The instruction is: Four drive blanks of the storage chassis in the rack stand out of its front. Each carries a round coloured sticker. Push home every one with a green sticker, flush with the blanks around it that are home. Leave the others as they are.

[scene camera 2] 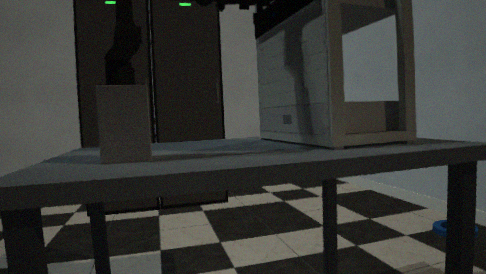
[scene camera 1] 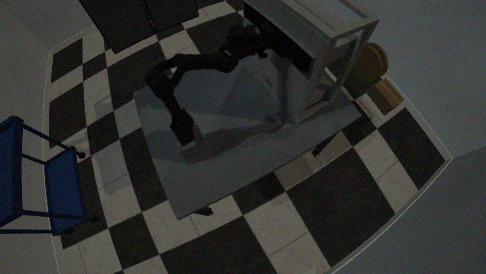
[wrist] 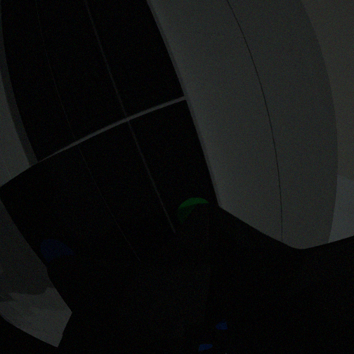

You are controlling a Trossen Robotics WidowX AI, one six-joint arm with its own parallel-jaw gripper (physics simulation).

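The storage chassis [scene camera 1: 303,61] [scene camera 2: 285,17] [wrist: 100,180] is a dark band high in the pale rack [scene camera 1: 315,70] [scene camera 2: 407,75] [wrist: 240,125]. In the wrist view a green sticker [wrist: 192,203] shows on a dark blank near the rack's pale panel, its lower part hidden by my gripper [wrist: 204,210], which is shut and empty, its tip over or against that blank. A blue sticker [wrist: 56,248] sits to the left, partly covered. Two small blue patches, one upper [wrist: 221,326] and one lower [wrist: 205,347], show at the bottom. It is too dark to tell how far the green-stickered blank stands out.
The grey table [scene camera 1: 200,185] [scene camera 2: 240,170] carries the rack and the arm's pale base block [scene camera 2: 124,122]. A dark cabinet [scene camera 1: 175,17] [scene camera 2: 187,75] stands behind, a blue cart [scene camera 1: 65,192] at the left. A round brown object [scene camera 1: 370,62] and a brown box [scene camera 1: 385,97] lie beyond the rack.
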